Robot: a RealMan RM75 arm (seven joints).
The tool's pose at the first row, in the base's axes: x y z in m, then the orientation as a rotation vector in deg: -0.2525, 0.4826, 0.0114, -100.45, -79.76, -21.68
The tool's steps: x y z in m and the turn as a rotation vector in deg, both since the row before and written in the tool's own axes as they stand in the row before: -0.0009, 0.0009, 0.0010, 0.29, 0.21, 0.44; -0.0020, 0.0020, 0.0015, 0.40, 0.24, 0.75; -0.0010, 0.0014, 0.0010, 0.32, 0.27, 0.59; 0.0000, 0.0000, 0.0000, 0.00, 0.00, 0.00; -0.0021, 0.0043, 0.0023, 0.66, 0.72, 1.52; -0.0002, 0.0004, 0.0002, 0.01, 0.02, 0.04
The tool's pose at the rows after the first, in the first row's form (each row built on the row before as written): -0.2522, 0.4827, 0.0098, -100.41, -79.20, -21.40; -0.2515, 0.4825, 0.0067, -100.46, -78.32, -20.89; -0.2509, 0.4826, 0.0048, -100.46, -77.57, -20.55; -0.2509, 0.4826, 0.0048, -100.46, -77.57, -20.55; -0.2485, 0.4829, 0.0001, -100.56, -75.64, -19.83; -0.2483, 0.4829, -0.0003, -100.57, -75.59, -19.82
